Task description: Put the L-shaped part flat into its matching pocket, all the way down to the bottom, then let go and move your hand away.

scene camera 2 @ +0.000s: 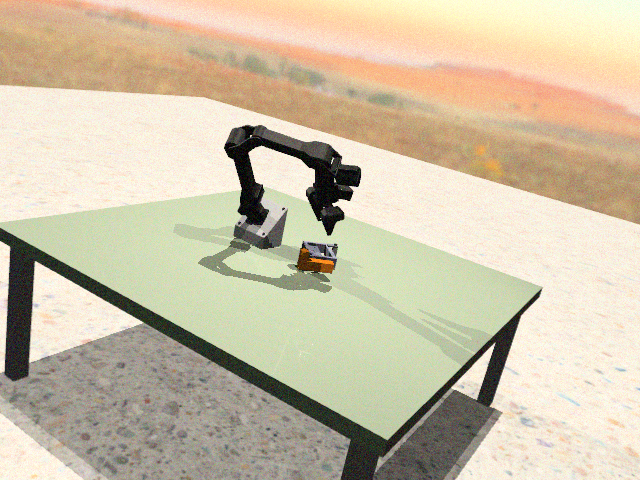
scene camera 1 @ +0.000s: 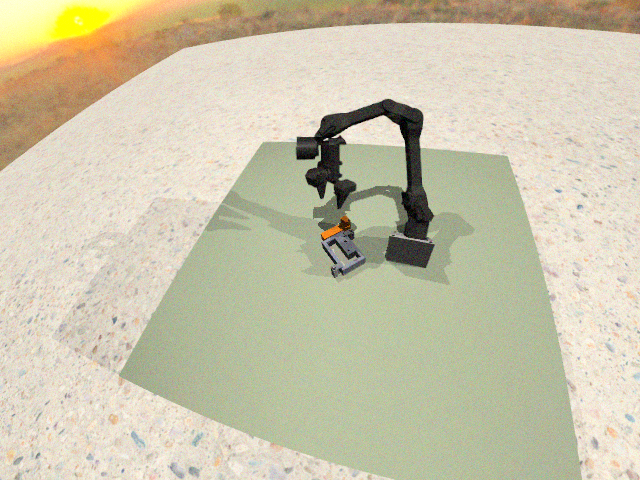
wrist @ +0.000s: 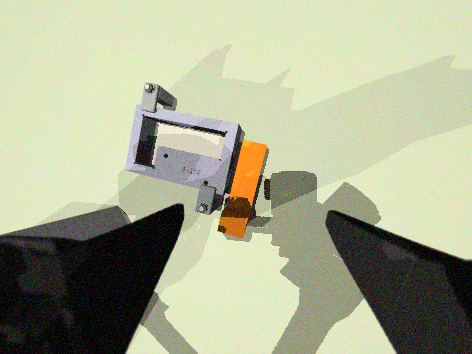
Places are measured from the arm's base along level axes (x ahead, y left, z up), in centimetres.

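Where they show: gripper, fingertip midpoint: (scene camera 2: 324,227) (scene camera 1: 330,203) (wrist: 255,213); arm's base at its link origin: (scene camera 2: 257,216) (scene camera 1: 415,237).
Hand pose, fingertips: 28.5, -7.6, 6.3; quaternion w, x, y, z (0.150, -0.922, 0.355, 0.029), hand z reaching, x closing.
Note:
Each offset is from my fingertips to the top centre of the thing, as dx, dy, dz. "pt": to the spot under its first point. Level surfaces: height alone.
The orange L-shaped part @(-1.1, +1.8, -8.6) (scene camera 1: 333,232) (scene camera 2: 316,265) (wrist: 254,160) is outside the pocket, up against or very close to one short side of the grey pocket block @(-4.9, +10.7, -9.8) (scene camera 1: 355,265) (scene camera 2: 311,251) (wrist: 190,118). In the wrist view its long arm runs along that side. Whether it rests fully on the table is hard to tell. The block's L-shaped pocket faces up and holds no part; its pale floor shows. My gripper (scene camera 1: 330,203) (scene camera 2: 323,227) (wrist: 255,213) is wide open and empty, above the table and higher than the part and block.
Two small grey lugs with bolts, one @(pt -3.7, +18.0, -10.5) (wrist: 149,97) at a far corner and one (wrist: 206,199) near the part, stick out from the block. The green table top @(dz -14.6) (scene camera 1: 361,361) (scene camera 2: 232,315) lies under everything. The arm's base (scene camera 1: 409,250) (scene camera 2: 261,227) stands beside the block.

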